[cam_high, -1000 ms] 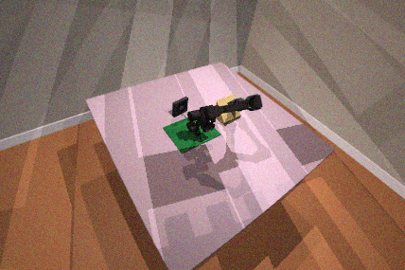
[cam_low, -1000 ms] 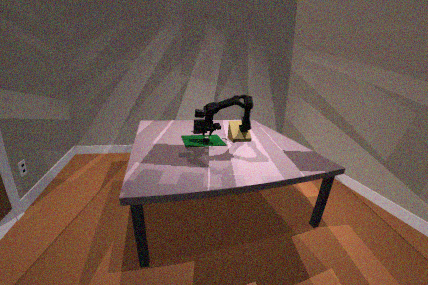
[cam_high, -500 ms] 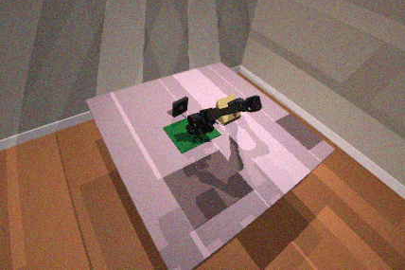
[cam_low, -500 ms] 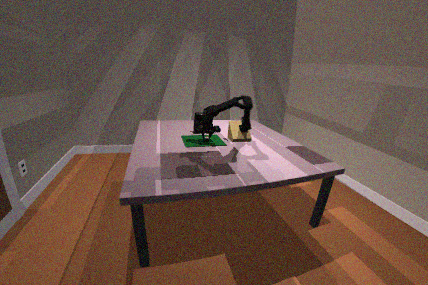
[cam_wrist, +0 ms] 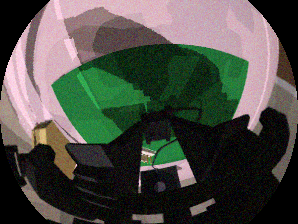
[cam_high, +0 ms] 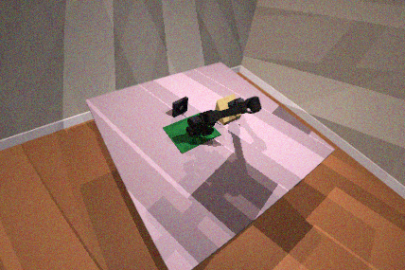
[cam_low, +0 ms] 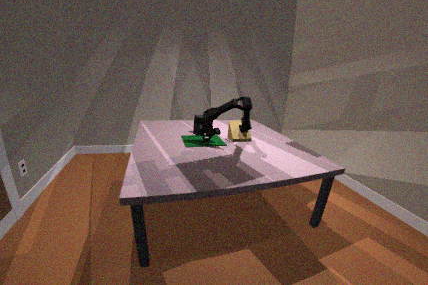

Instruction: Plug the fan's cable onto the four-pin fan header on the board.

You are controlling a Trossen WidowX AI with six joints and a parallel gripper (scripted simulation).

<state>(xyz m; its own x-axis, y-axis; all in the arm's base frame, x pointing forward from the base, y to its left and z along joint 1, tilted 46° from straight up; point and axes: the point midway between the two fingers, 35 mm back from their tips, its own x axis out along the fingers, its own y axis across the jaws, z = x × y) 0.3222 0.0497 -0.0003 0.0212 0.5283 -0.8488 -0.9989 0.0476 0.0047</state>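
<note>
Right now my gripper tip is 10 mm short of the green board, 40 mm to the left of it and 20 mm above it. The rest, counted from my gripper tip: four-pin header (30 mm behind, 80 mm to the right, 10 mm below); dark plug (10 mm to the right); black fan (20 mm behind, 220 mm to the right, 50 mm above).
</note>
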